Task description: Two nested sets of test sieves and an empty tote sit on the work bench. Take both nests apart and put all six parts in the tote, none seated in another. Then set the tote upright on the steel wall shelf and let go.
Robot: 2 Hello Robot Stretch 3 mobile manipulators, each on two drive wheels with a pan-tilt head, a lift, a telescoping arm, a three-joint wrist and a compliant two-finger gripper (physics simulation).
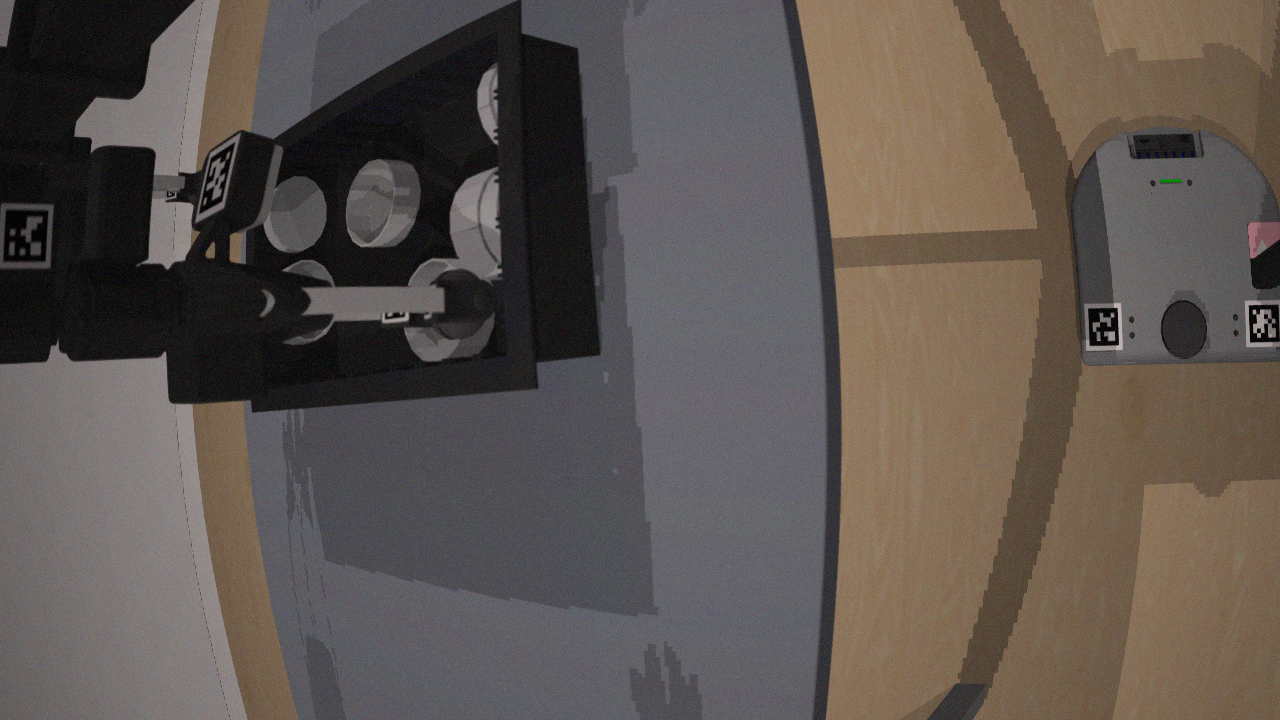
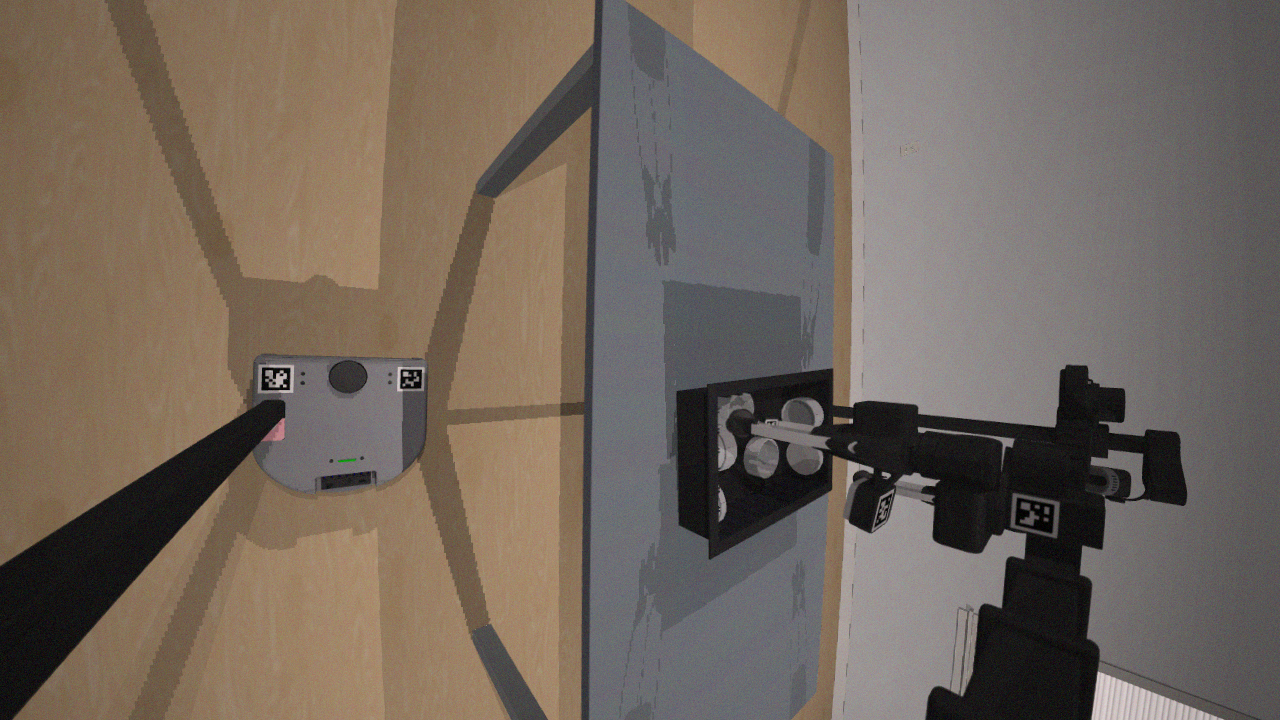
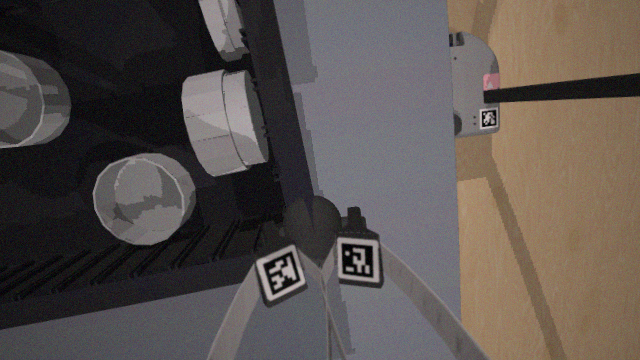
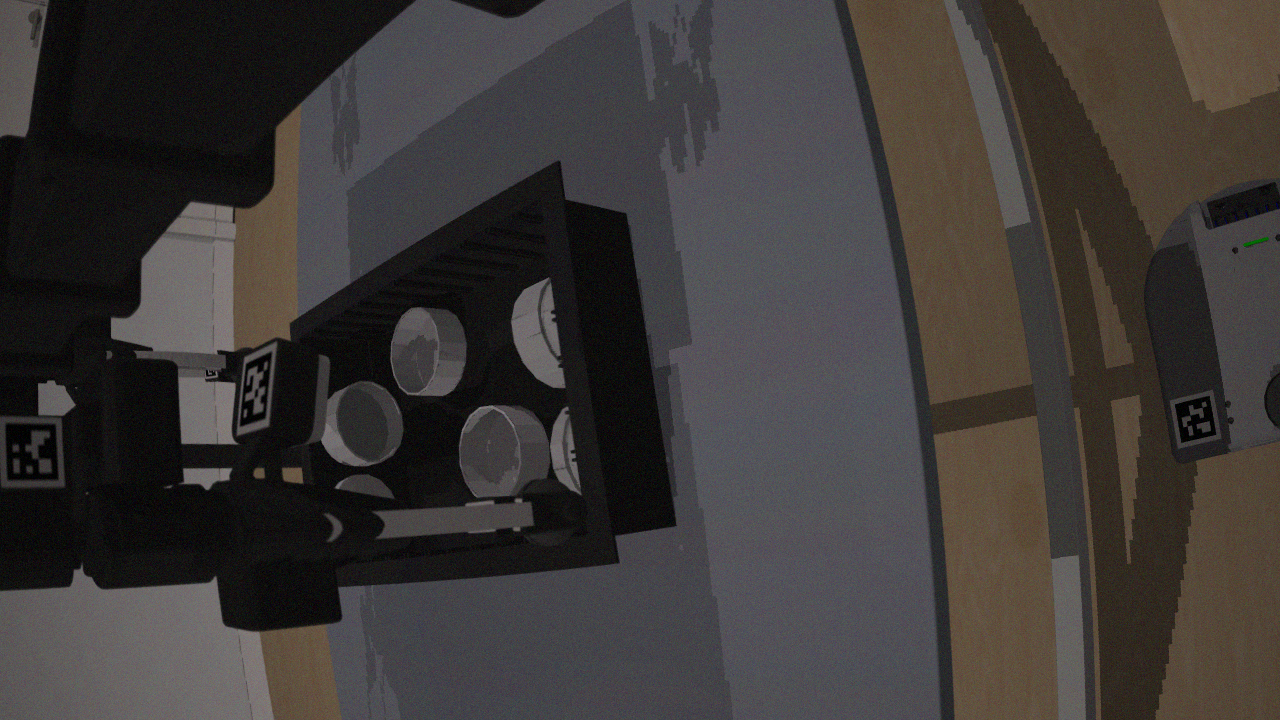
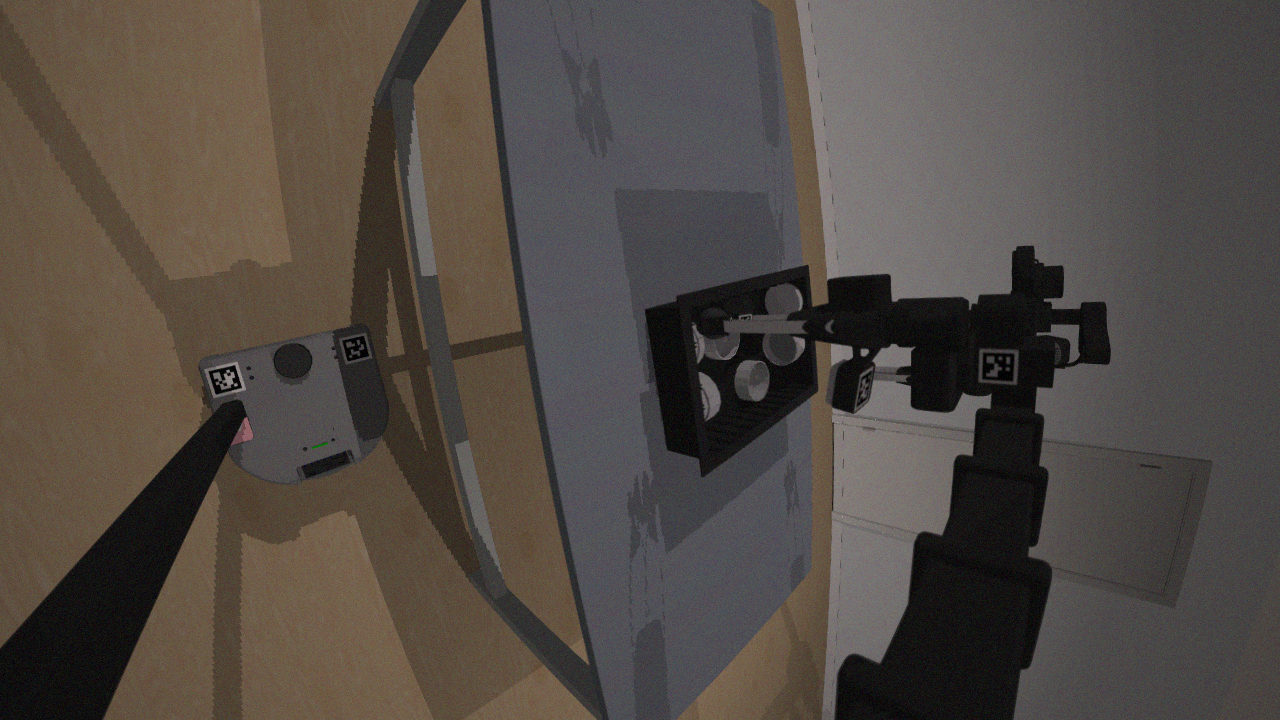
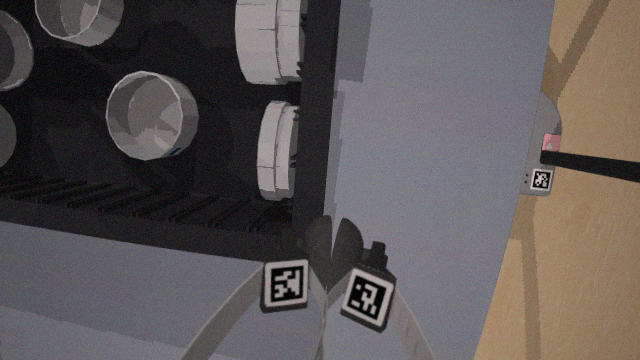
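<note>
The black tote stands upright on the work bench. Several round pale sieve parts lie spread in it, such as open parts and a part tilted on edge by the near wall. Whether that seamed part is one piece I cannot tell. r1's gripper is shut and empty just above one rim corner. r2's gripper is shut and empty above another corner. The wall shelf does not show clearly.
Each robot's grey wheeled base stands on the wooden floor in front of the bench. The bench legs reach down near the bases. A pale wall rises behind the bench.
</note>
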